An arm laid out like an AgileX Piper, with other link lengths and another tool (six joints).
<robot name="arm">
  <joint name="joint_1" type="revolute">
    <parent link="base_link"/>
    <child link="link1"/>
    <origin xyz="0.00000 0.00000 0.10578"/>
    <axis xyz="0 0 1"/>
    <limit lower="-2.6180" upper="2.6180"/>
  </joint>
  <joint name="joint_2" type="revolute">
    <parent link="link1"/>
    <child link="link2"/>
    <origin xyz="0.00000 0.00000 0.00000"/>
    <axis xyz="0 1 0"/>
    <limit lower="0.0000" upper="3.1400"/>
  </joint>
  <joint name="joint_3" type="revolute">
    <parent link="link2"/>
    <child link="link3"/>
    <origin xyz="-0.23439 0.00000 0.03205"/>
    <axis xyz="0 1 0"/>
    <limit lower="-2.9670" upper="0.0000"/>
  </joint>
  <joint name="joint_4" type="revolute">
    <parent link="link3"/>
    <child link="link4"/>
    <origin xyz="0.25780 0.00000 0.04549"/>
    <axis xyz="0.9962 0 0.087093"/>
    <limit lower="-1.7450" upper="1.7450"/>
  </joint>
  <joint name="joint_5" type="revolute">
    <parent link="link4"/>
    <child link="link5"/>
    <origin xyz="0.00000 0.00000 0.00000"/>
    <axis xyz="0 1 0"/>
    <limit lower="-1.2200" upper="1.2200"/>
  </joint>
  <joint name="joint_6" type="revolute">
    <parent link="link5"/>
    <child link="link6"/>
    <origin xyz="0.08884 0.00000 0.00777"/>
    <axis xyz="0.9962 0 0.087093"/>
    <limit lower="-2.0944" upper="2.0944"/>
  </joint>
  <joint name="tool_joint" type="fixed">
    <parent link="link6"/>
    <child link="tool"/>
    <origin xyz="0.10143 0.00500 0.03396" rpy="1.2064 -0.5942 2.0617"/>
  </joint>
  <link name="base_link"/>
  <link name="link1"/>
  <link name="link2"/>
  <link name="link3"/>
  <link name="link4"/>
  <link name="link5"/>
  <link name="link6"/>
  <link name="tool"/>
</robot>
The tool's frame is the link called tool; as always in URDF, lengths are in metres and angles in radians.
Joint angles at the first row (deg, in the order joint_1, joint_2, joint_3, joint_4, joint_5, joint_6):
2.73 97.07 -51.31 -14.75 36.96 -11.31
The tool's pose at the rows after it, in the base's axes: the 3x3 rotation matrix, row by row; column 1 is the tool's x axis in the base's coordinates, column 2 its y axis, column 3 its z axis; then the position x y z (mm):
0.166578 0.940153 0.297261; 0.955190 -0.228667 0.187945; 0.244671 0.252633 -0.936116; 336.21 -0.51 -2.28
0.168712 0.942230 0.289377; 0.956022 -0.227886 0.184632; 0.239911 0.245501 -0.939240; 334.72 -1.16 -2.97
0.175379 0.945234 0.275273; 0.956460 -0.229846 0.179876; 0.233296 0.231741 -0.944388; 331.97 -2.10 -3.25
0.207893 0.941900 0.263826; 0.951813 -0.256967 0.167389; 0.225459 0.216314 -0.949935; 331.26 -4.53 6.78
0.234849 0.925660 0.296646; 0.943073 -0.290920 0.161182; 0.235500 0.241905 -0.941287; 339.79 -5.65 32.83
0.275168 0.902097 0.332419; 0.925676 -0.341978 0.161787; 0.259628 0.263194 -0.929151; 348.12 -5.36 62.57
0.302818 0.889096 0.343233; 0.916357 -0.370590 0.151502; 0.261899 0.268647 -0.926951; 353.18 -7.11 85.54
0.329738 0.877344 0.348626; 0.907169 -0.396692 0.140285; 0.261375 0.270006 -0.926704; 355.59 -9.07 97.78
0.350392 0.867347 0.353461; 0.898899 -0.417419 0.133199; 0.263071 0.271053 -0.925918; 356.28 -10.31 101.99
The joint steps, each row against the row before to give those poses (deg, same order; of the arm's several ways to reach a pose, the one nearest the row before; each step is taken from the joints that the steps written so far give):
0.00 0.00 0.00 -0.34 0.64 0.43
0.00 0.05 0.00 -0.13 0.46 0.00
0.00 -0.06 -0.09 0.00 1.08 -0.04
0.00 -0.94 -1.71 0.38 3.92 0.71
0.00 -2.27 -3.40 0.78 4.29 0.73
0.00 -1.99 -4.43 1.43 5.04 1.25
0.00 -0.69 -4.41 0.31 4.99 0.74
0.00 -0.06 -2.68 -0.10 2.96 1.19
0.00 0.00 -0.92 -0.12 1.07 1.20

